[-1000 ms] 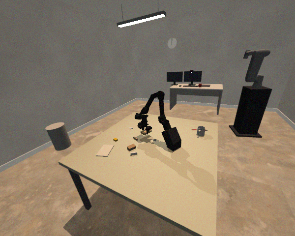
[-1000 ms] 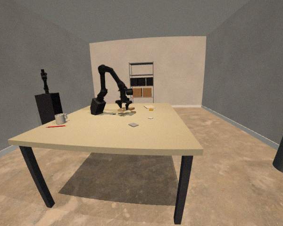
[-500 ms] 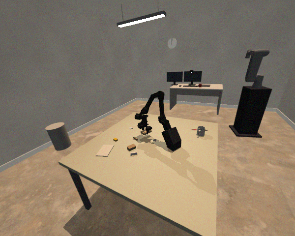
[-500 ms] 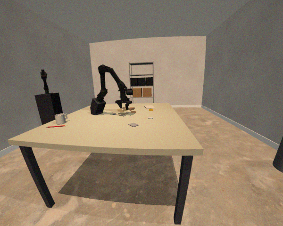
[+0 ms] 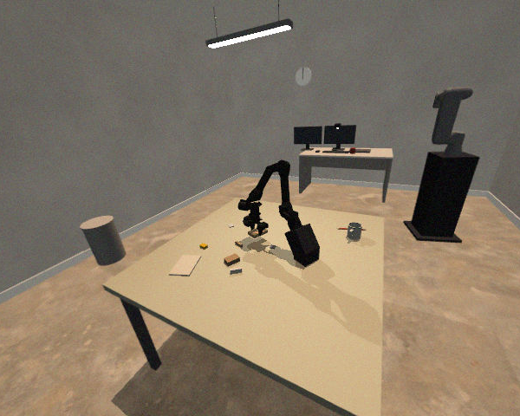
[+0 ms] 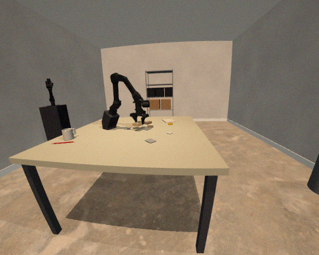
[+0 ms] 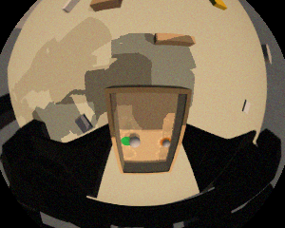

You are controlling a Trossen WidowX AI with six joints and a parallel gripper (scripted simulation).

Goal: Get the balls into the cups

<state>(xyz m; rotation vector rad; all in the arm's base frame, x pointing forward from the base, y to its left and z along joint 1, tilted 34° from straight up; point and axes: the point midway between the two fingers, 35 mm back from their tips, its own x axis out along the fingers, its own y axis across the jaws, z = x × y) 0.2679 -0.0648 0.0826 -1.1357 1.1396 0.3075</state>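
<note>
The wooden puzzle lies 3 cm below my hand, 1 cm to the right of it and 1 cm behind it. Also, from my hand: flat wooden piece (10 cm ahead, 8 cm below, 6 cm to the left); yellow block (33 cm ahead, 11 cm to the left, 8 cm below); brown block (22 cm to the left, 9 cm ahead, 8 cm below).
</note>
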